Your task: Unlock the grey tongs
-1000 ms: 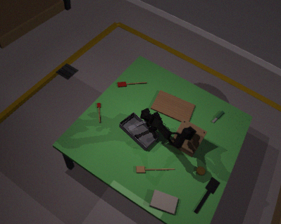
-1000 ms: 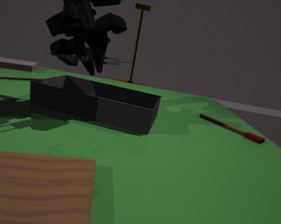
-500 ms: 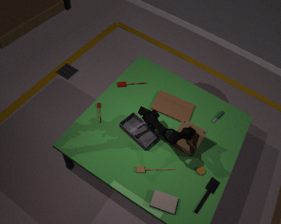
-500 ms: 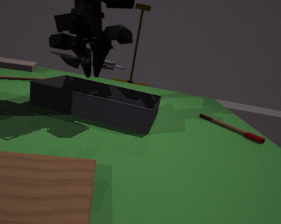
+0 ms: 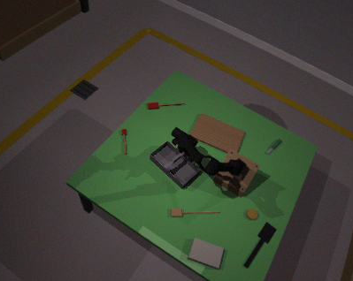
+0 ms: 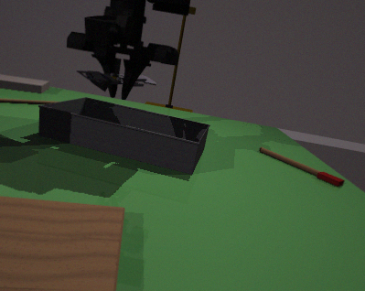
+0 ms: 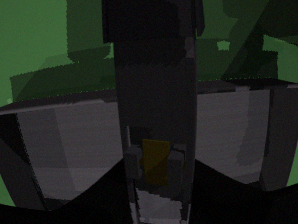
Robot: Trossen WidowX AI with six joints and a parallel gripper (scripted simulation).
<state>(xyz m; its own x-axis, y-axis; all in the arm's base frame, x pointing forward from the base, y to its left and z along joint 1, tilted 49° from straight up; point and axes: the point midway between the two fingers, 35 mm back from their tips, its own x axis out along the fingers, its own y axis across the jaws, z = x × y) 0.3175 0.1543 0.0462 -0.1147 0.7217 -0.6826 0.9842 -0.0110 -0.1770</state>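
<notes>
Right now the yellow lock tab is 40 mm above my gripper tip and 20 mm to the right of it. The rest, counted from my gripper tip: roasting tin: 70 mm below, 50 mm to the left, 20 mm ahead; wooden board: 370 mm to the right, 90 mm below, 60 mm behind; green object: 560 mm to the right, 430 mm behind, 90 mm below.
</notes>
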